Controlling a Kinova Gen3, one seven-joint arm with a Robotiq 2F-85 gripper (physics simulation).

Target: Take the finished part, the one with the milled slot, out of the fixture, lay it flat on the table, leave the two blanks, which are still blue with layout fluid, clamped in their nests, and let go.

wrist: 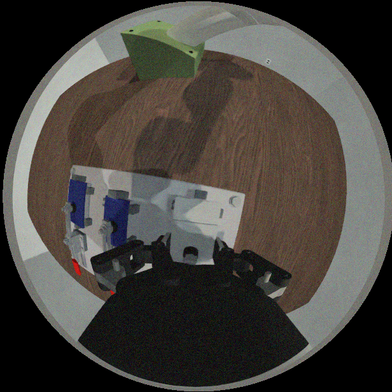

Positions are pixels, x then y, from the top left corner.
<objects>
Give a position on a fixture plate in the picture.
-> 154, 194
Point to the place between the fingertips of my gripper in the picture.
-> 191, 241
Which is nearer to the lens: the finished part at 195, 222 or the blue blank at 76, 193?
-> The finished part.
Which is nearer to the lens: the finished part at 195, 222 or the blue blank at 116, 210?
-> The finished part.
</objects>
